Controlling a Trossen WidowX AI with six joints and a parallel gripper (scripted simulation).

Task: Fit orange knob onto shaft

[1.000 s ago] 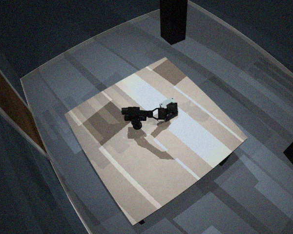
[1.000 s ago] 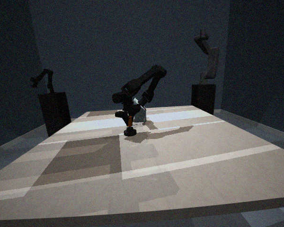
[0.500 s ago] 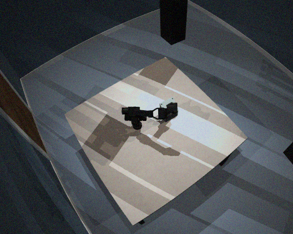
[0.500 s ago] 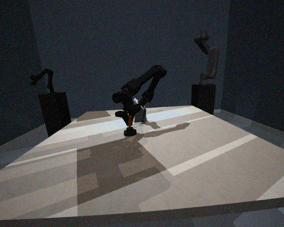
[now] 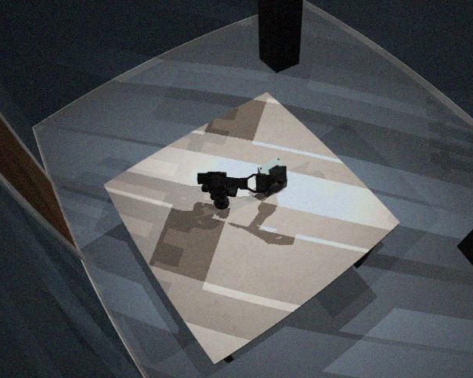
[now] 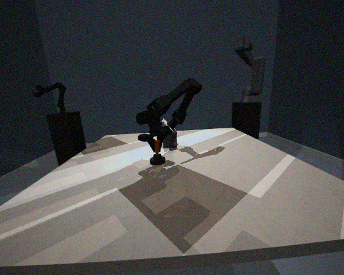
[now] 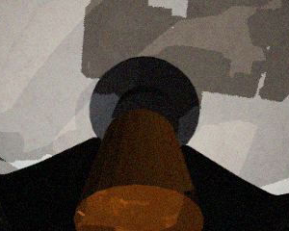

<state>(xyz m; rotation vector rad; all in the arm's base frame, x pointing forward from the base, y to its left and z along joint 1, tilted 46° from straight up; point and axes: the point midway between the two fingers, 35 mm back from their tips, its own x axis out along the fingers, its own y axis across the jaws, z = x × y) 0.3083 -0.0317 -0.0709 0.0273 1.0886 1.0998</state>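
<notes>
Right now my gripper tip is 3 cm below the orange knob. Also, from my gripper tip: round pedestal 4 cm below.
</notes>
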